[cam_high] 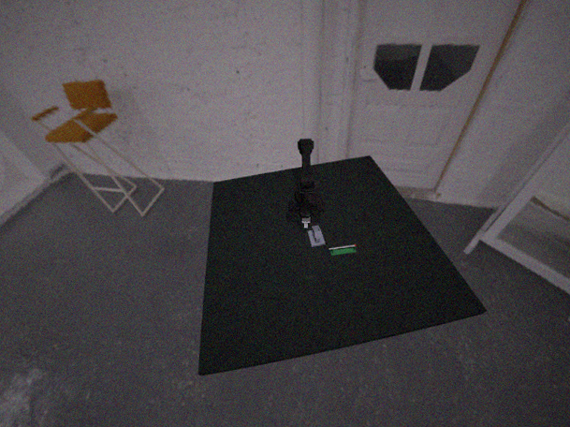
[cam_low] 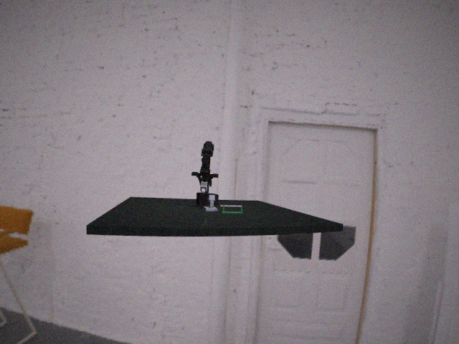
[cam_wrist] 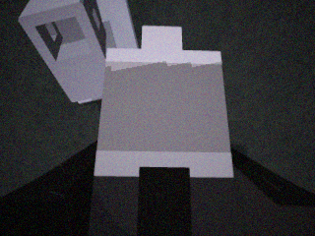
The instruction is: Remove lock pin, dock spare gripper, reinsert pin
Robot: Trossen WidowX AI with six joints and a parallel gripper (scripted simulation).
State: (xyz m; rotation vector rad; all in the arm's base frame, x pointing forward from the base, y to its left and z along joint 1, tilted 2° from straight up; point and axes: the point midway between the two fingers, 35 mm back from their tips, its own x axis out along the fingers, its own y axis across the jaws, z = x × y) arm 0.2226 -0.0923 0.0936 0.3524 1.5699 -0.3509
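Now: the green holder 19 cm ahead of my gripper tip, 14 cm to the left of it and 13 cm below it. From my gripper tip the other things lie so: mount: 11 cm below, 6 cm ahead, 4 cm to the left.
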